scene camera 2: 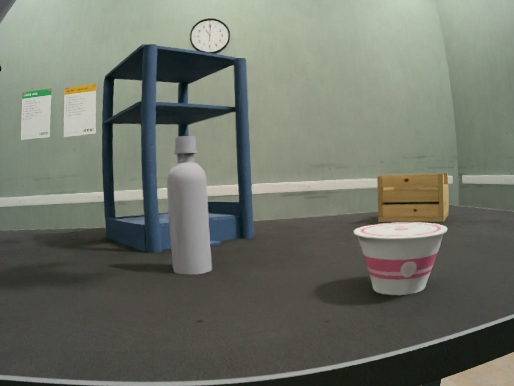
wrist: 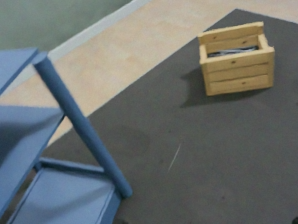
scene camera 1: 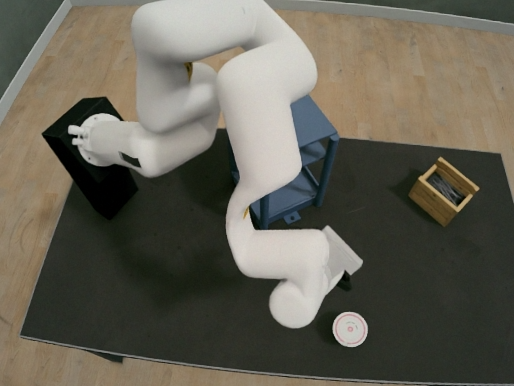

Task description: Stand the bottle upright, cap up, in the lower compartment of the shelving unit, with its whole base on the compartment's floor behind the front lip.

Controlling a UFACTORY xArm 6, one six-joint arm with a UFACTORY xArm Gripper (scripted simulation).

Observation:
In view: a grey bottle point(scene camera 2: 186, 182).
The wrist view misses the grey bottle: it is out of frame.

